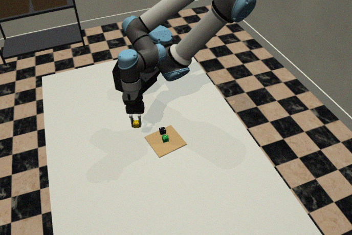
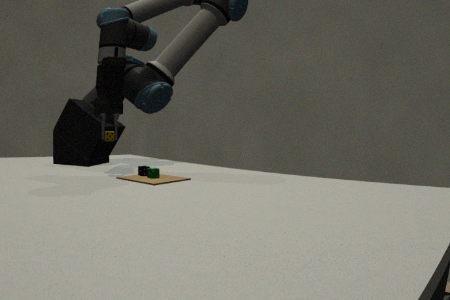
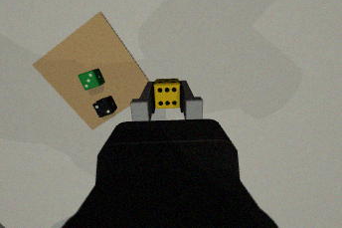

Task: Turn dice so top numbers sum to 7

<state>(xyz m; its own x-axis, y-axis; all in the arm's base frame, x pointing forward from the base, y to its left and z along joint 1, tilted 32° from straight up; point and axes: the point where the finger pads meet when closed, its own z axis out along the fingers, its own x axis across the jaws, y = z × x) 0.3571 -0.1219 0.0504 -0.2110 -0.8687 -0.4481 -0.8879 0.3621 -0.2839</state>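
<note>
Now: hand 30 mm short of the green die, 110 mm to the right of it and 100 mm above it. Round my hand: yellow die (10 mm below); then black die (20 mm behind, 110 mm to the left, 100 mm below); then tan mat (30 mm ahead, 110 mm to the left, 120 mm below).
</note>
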